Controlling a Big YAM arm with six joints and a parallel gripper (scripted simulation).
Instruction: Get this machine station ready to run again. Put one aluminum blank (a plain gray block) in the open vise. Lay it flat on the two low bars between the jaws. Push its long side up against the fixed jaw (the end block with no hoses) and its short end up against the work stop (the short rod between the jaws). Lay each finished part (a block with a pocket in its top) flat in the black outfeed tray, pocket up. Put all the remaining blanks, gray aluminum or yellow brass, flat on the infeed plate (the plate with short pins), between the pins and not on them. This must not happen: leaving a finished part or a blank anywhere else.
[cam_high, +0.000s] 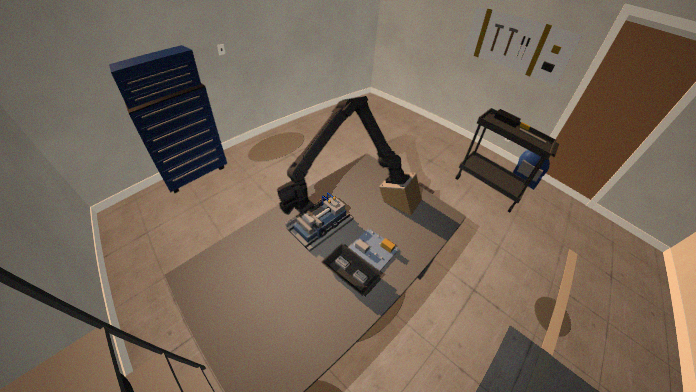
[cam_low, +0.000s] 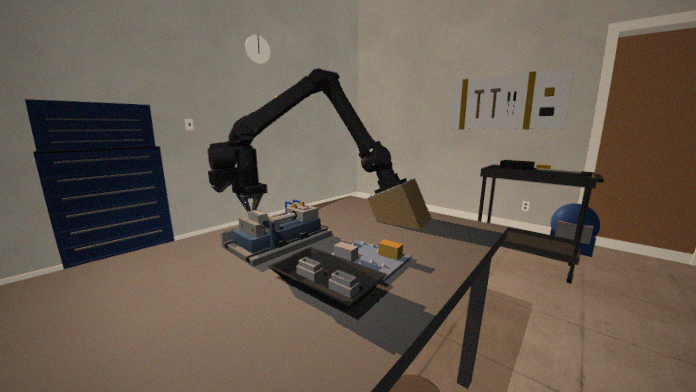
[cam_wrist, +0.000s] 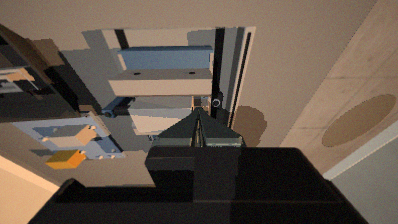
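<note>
Now: hand 70 mm past the vise, 50 mm to the right of it and 70 mm above it. Also, from my hand: yellow brass blank 160 mm behind, 390 mm to the left, 80 mm below.
</note>
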